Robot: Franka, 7 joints.
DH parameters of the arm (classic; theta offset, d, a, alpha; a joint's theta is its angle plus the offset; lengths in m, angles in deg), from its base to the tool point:
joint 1: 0 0.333 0 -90
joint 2: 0 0 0 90
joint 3: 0 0.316 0.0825 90
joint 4: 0 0 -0.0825 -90
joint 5: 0 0.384 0 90
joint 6: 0 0 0.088 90
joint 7: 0 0.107 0 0
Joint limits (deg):
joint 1: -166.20..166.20
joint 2: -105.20..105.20
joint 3: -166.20..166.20
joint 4: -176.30..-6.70
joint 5: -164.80..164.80
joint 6: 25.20..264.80
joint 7: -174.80..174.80
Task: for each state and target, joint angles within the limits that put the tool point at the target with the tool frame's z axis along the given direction. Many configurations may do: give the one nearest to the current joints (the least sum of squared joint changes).
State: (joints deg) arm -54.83 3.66 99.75 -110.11 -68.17 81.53 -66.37
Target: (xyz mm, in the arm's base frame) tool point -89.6 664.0 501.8 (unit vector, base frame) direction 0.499 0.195 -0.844
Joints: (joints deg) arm -46.42 -22.72 139.98 -86.62 -18.26 111.97 -66.37
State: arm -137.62 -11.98 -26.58 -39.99 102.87 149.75 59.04
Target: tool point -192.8 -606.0 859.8 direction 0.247 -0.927 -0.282
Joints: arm -96.65 19.13 -19.85 -49.11 53.65 126.26 59.04
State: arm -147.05 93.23 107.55 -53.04 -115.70 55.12 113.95
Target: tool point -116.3 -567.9 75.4 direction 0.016 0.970 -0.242
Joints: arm -137.27 105.20 89.11 -58.84 -71.67 26.27 113.95
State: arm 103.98 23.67 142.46 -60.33 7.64 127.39 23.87
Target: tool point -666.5 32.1 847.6 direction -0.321 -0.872 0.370
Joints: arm 150.80 58.28 112.51 -32.82 0.72 126.90 23.87
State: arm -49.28 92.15 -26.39 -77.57 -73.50 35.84 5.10
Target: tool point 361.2 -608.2 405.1 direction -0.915 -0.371 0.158
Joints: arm -38.64 43.04 -15.38 -73.17 -81.50 74.41 5.10
